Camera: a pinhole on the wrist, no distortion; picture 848 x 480 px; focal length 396.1 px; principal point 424.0 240.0 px. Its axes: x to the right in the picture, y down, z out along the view. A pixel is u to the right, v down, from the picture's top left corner.
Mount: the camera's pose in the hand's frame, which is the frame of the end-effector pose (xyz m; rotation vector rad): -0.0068 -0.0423 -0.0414 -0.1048 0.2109 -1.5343
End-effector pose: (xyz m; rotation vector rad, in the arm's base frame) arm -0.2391 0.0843 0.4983 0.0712 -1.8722 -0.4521
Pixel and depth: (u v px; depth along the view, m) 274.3 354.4 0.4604
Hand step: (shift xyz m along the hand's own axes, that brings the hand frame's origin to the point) 0.2121 0.1065 0.3943
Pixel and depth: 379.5 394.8 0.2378
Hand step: 0.1315 -0.0275 0.1744
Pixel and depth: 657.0 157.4 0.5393
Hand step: -0.0011 -0.3975 0.4858
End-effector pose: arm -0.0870 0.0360 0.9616 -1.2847 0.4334 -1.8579
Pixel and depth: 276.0 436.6 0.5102
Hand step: 0.3395 0.1243 0.4202
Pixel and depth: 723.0 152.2 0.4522
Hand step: -0.0061 -0.4155 0.3965
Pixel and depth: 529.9 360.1 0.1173
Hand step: 0.0524 -0.0798 0.0640
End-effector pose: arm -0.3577 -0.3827 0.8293 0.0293 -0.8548 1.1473
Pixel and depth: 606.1 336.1 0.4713
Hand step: 0.2050 -0.2845 0.3812
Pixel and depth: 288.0 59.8 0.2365
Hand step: -0.0664 0.0195 0.2169
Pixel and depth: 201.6 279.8 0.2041
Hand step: 0.0517 0.0596 0.1621
